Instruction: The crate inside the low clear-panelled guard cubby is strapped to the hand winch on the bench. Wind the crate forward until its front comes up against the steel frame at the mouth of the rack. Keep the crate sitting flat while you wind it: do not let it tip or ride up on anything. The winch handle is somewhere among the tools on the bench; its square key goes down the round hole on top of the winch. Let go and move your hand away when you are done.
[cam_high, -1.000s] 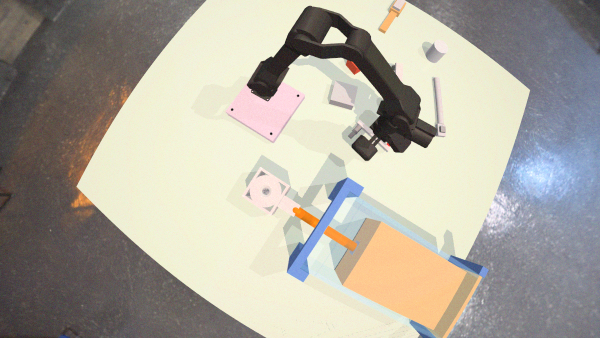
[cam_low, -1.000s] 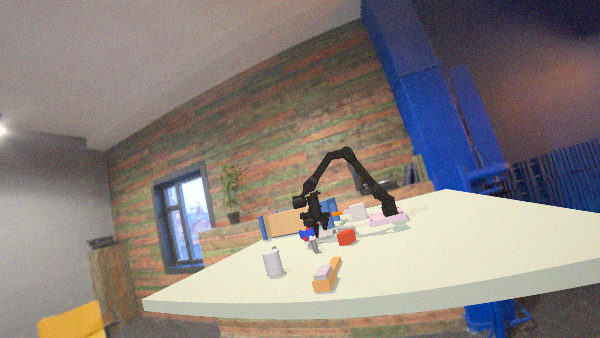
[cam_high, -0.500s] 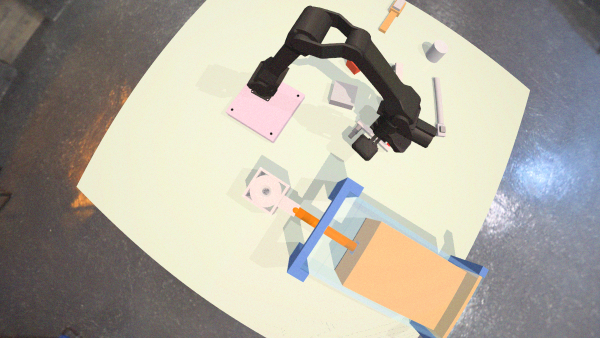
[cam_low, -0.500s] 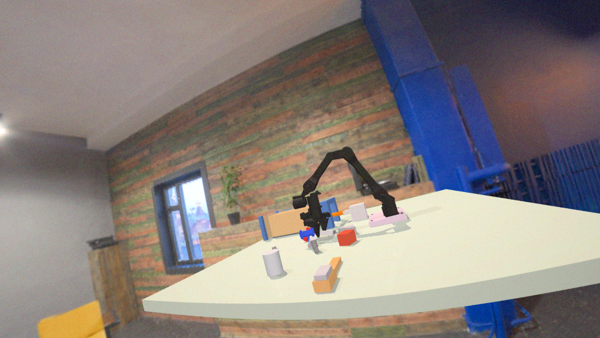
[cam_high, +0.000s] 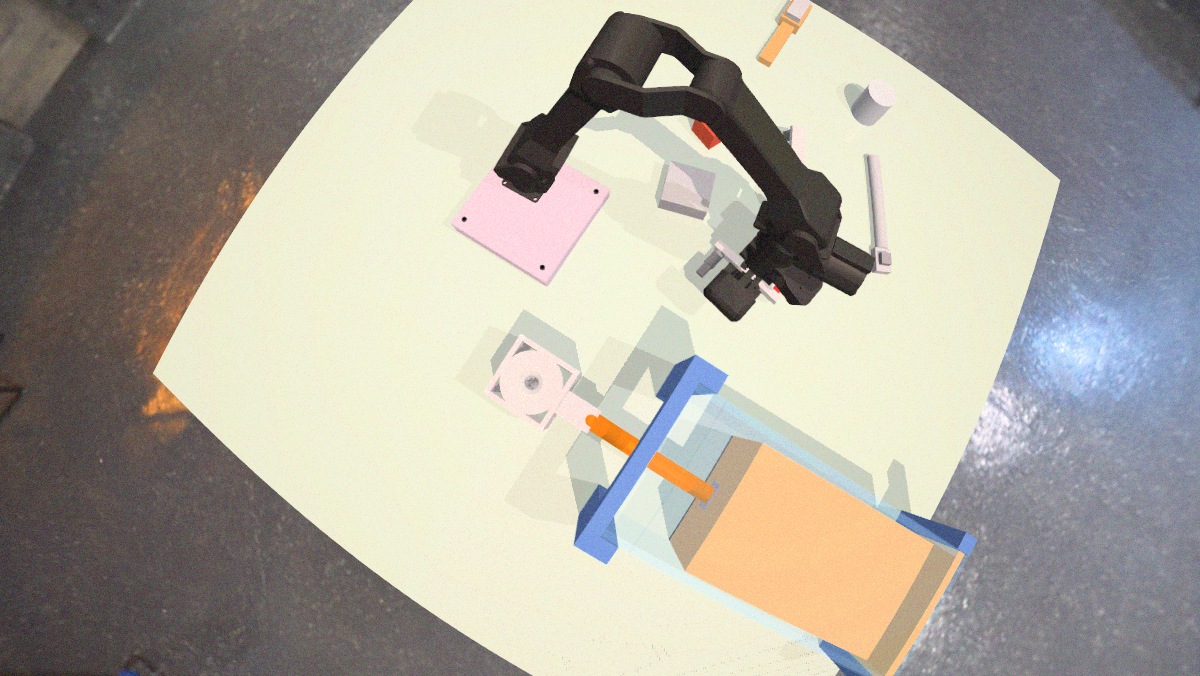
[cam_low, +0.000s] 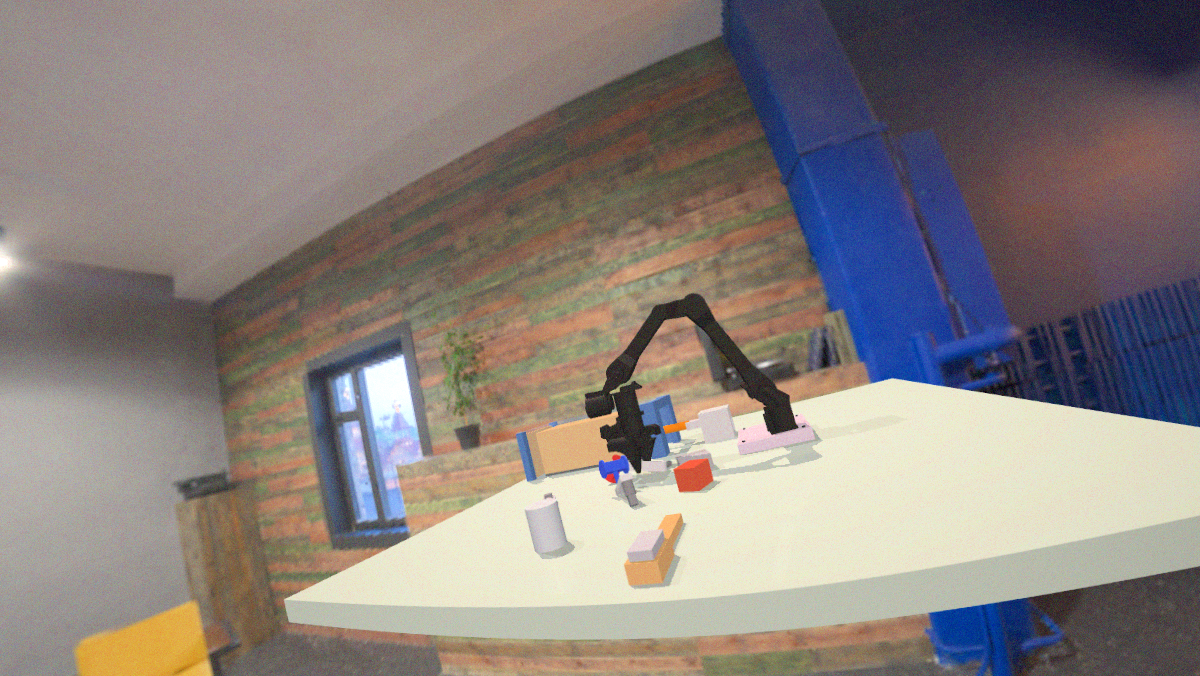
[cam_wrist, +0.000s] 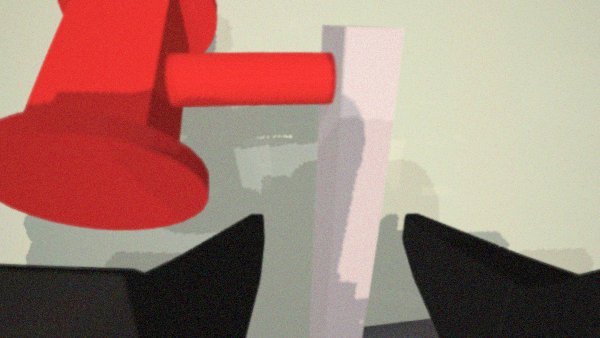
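Right now the crank handle with red knob is 10 mm ahead of my gripper tip and 10 mm above it. From my gripper tip the other things lie so: grey block 140 mm behind, 60 mm to the left, 10 mm above; blue spool 20 mm ahead, 150 mm to the left, 40 mm above; blue-knobbed handle 10 mm behind, 190 mm to the left, 20 mm above.
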